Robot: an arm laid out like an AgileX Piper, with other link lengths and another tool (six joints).
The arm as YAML. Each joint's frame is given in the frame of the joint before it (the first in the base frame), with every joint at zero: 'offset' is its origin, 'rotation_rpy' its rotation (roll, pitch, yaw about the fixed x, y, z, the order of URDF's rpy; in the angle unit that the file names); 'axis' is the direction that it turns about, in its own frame. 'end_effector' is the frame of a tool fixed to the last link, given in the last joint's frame.
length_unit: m
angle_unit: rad
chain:
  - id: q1
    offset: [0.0, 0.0, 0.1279]
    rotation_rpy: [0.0, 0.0, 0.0]
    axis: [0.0, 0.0, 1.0]
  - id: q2
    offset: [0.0, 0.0, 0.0]
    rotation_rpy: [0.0, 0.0, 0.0]
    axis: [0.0, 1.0, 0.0]
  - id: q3
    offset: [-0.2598, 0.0, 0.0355]
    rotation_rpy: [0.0, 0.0, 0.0]
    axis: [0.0, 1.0, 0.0]
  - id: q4
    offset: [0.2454, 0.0, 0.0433]
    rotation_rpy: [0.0, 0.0, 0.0]
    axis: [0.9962, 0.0, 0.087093]
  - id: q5
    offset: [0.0, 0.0, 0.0]
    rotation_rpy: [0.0, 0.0, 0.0]
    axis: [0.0, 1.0, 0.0]
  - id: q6
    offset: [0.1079, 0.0, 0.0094]
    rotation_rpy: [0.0, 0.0, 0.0]
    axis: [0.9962, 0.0, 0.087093]
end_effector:
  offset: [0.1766, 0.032, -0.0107]
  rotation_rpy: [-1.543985, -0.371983, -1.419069]
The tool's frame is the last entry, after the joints.
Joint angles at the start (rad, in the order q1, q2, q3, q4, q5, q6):
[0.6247, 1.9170, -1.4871, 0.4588, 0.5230, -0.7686]
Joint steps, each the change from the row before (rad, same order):
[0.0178, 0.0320, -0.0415, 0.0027, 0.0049, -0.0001]
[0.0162, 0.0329, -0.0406, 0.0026, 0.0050, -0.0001]
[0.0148, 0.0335, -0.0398, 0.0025, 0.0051, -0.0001]
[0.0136, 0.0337, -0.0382, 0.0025, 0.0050, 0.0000]
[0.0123, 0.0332, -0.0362, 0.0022, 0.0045, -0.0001]
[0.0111, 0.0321, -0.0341, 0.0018, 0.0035, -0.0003]
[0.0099, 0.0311, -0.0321, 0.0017, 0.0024, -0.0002]
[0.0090, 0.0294, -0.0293, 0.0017, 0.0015, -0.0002]
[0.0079, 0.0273, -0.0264, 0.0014, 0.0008, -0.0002]
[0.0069, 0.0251, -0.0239, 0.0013, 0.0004, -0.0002]
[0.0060, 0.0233, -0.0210, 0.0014, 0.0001, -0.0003]
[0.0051, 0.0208, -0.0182, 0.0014, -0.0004, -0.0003]
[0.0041, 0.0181, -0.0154, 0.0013, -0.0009, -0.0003]
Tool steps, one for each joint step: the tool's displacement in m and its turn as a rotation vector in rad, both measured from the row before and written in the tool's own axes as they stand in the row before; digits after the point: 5 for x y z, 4 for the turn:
[-0.00193, -0.00963, 0.00813, 0.0097, -0.0099, -0.0144]
[-0.00193, -0.00829, 0.00856, 0.0080, -0.0102, -0.0126]
[-0.00191, -0.00712, 0.00887, 0.0067, -0.0104, -0.0111]
[-0.00208, -0.00589, 0.00916, 0.0053, -0.0107, -0.0095]
[-0.00205, -0.00473, 0.00920, 0.0040, -0.0104, -0.0084]
[-0.00183, -0.00384, 0.00900, 0.0032, -0.0093, -0.0077]
[-0.00157, -0.00304, 0.00881, 0.0026, -0.0082, -0.0065]
[-0.00158, -0.00232, 0.00850, 0.0021, -0.0075, -0.0055]
[-0.00145, -0.00161, 0.00799, 0.0014, -0.0066, -0.0047]
[-0.00130, -0.00115, 0.00738, 0.0011, -0.0058, -0.0039]
[-0.00139, -0.00045, 0.00699, 0.0004, -0.0057, -0.0029]
[-0.00123, -0.00011, 0.00630, 0.0002, -0.0048, -0.0021]
[-0.00095, 0.00016, 0.00550, 0.0001, -0.0038, -0.0015]

